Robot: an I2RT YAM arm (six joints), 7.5 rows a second.
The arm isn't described. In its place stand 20 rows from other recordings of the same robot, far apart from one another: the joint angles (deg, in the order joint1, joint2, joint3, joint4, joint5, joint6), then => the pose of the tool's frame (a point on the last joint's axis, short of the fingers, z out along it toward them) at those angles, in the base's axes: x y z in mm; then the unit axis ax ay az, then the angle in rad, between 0 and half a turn.
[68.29 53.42 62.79 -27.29 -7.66 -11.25] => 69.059 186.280 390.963 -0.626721 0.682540 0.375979 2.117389
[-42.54 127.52 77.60 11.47 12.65 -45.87] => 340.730 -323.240 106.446 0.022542 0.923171 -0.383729 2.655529
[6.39 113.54 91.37 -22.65 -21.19 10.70] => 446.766 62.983 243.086 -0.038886 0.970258 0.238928 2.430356
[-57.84 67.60 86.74 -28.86 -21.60 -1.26] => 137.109 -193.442 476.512 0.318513 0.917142 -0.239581 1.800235
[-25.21 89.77 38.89 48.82 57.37 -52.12] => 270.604 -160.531 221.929 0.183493 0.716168 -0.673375 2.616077
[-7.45 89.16 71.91 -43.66 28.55 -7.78] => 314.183 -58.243 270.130 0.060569 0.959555 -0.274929 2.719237
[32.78 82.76 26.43 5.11 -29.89 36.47] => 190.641 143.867 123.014 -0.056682 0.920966 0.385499 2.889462
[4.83 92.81 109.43 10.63 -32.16 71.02] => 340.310 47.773 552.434 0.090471 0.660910 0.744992 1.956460
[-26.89 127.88 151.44 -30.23 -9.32 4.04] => 440.593 -216.964 462.127 0.195325 0.976060 -0.095680 1.696039
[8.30 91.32 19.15 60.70 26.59 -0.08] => 261.494 22.045 141.525 0.115680 0.978401 -0.171316 1.785887
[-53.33 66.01 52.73 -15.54 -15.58 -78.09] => 162.807 -202.650 304.610 -0.263534 0.861783 -0.433452 2.503305
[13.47 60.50 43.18 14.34 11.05 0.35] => 245.242 51.726 321.953 -0.022920 0.999573 0.018104 1.622187
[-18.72 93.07 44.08 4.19 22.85 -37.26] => 294.815 -114.500 156.360 -0.072896 0.934260 -0.349063 2.642852
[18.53 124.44 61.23 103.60 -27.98 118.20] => 386.846 147.278 207.890 0.174240 0.442172 0.879843 2.676467
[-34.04 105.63 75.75 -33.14 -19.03 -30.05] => 323.283 -204.377 201.771 -0.005368 0.999876 0.014775 2.573378
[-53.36 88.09 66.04 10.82 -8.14 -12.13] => 223.634 -292.238 319.715 0.277213 0.891572 -0.358123 1.947943
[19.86 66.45 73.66 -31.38 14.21 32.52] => 237.205 76.388 401.359 0.187042 0.967402 0.170730 2.025124
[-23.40 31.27 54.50 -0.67 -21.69 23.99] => 92.143 -25.537 443.386 0.131247 0.973335 0.188131 1.231445
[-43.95 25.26 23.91 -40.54 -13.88 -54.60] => 83.972 -69.087 207.883 -0.142020 0.957704 -0.250266 2.431553
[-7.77 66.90 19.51 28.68 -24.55 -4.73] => 227.120 -16.062 182.515 -0.126725 0.982666 0.135306 1.892170
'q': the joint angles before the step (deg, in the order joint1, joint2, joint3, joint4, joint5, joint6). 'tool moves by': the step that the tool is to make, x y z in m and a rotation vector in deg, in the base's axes. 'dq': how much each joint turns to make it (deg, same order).
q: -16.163 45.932 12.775 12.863 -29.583 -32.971
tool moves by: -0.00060 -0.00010 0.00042 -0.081 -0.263 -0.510
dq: -0.001 -0.396 -0.130 0.105 0.479 0.196
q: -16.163 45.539 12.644 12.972 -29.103 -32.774
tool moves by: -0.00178 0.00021 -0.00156 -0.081 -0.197 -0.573
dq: 0.002 -0.656 -0.633 0.284 0.549 0.197
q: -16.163 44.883 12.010 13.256 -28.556 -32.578
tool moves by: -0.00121 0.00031 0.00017 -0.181 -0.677 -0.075
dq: -0.001 -0.634 -0.392 0.479 0.065 0.043
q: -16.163 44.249 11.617 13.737 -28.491 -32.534
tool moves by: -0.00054 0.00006 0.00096 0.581 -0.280 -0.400
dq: 0.001 -0.439 -0.066 0.129 0.177 0.831
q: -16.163 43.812 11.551 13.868 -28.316 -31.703
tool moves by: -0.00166 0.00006 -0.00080 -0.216 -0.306 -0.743
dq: 0.002 -0.764 -0.501 0.153 0.746 0.132
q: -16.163 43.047 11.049 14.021 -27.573 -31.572
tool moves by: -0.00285 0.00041 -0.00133 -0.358 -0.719 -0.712
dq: 0.000 -1.311 -0.897 0.416 0.722 0.087
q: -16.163 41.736 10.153 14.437 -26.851 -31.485
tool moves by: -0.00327 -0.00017 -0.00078 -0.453 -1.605 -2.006
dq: 0.001 -1.727 -1.268 1.485 1.924 0.634
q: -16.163 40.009 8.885 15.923 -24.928 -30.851
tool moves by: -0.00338 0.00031 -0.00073 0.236 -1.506 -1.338
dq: 0.000 -1.792 -1.202 1.223 1.137 1.050
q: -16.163 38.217 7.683 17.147 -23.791 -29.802
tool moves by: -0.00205 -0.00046 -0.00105 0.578 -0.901 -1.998
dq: 0.000 -1.050 -0.896 1.070 1.771 1.333
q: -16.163 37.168 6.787 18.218 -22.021 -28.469
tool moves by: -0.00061 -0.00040 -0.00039 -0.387 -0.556 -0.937
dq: 0.001 -0.288 -0.394 0.740 0.962 -0.021
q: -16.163 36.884 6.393 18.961 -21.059 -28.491
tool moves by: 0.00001 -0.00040 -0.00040 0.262 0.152 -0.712
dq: 0.000 0.046 -0.044 0.003 0.655 0.372
